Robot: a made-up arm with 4 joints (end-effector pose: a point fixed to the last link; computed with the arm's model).
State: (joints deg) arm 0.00 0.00 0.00 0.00
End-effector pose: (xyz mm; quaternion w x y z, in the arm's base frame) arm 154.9 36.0 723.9 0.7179 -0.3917 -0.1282 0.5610
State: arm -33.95 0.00 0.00 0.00
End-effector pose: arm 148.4 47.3 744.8 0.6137 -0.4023 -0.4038 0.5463
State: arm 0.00 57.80 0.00 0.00
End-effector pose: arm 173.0 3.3 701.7 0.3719 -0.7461 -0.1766 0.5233
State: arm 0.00 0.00 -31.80 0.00
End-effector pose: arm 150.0 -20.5 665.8 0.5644 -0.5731 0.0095 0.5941
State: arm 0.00 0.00 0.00 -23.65
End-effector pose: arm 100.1 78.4 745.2 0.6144 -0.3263 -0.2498 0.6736
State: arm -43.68 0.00 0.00 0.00
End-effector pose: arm 144.3 49.2 750.4 0.5735 -0.3989 -0.4773 0.5331
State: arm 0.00 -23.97 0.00 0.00
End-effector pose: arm 155.5 43.5 741.0 0.8125 -0.2099 -0.0978 0.5350
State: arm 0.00 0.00 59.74 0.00
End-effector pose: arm 172.7 31.9 870.4 0.8516 0.0174 -0.3525 0.3875
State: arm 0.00 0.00 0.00 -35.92
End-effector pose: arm 66.1 90.0 756.9 0.5500 -0.2867 -0.3090 0.7209
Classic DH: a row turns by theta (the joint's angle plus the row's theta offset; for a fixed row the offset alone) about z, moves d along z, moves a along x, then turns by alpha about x. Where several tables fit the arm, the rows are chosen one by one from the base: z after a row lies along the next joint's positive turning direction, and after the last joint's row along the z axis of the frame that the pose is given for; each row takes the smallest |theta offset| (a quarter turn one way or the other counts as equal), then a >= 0, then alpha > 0; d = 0 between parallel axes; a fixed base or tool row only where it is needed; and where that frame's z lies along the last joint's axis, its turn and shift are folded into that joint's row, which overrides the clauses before.
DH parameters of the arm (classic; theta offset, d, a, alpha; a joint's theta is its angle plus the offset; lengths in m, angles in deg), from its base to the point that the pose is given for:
base (fixed): 25.86 0.7147 0.1143 -121.93
joint 1: -82.08 -0.0979 -0.0048 110.01
joint 2: -17.6 0.1228 0.0097 142.28
joint 3: -64.86 -0.0053 0.0108 100.06
joint 4: 33.24 0.0368 0.1686 113.85
tool (fixed): 14.66 -0.0585 0 0

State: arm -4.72 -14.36 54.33 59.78
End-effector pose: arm 177.5 -29.2 696.4 0.9616 0.0824 0.1486 0.2157
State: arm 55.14 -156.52 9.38 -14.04
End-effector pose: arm 188.7 -105.5 729.8 0.7057 0.5073 0.0530 -0.4917
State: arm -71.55 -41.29 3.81 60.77
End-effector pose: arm 246.1 6.6 686.5 0.8459 -0.1339 -0.1976 0.4770
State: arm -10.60 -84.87 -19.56 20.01
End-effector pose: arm 123.9 38.7 705.6 0.8451 0.1118 0.1224 0.5082
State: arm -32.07 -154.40 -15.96 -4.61
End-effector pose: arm 162.4 10.8 838.1 0.5884 0.6885 -0.0194 0.4236
